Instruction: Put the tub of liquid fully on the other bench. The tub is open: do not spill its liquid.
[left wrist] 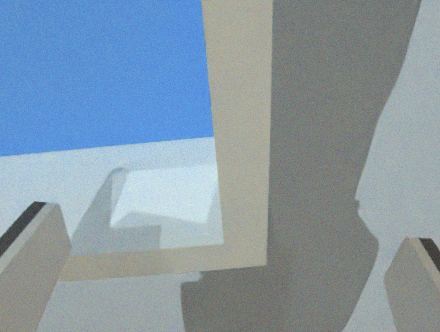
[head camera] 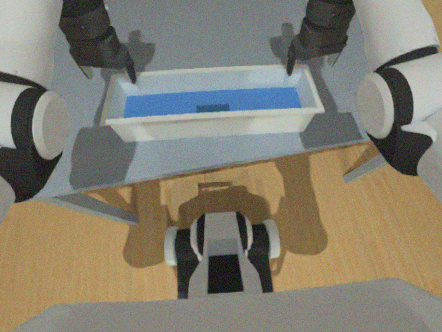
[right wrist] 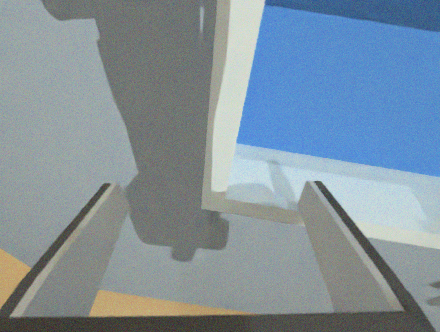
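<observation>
The open white tub point(head camera: 215, 129) point(left wrist: 244, 125) point(right wrist: 240, 85) stands upright on a grey bench point(head camera: 200, 30) point(left wrist: 410, 125) point(right wrist: 50, 110). Blue liquid point(head camera: 165, 102) point(left wrist: 100, 75) point(right wrist: 340, 95) lies level inside it. My left gripper point(head camera: 111, 78) point(left wrist: 228, 243) is open and empty at the tub's far left corner in the head view; the tub's end wall shows between its fingers in the wrist view. My right gripper point(head camera: 312, 69) point(right wrist: 213, 193) is open and empty at the far right corner, which shows between its fingers. Whether the fingers reach below the rim is unclear. The other bench does not show.
The bench's near edge runs slantwise in front of the tub, with bench legs point(head camera: 102, 209) point(head camera: 367, 169) below it. Wooden floor point(head camera: 75, 260) lies around my base point(head camera: 225, 232). Arm shadows fall on the bench beside both tub ends.
</observation>
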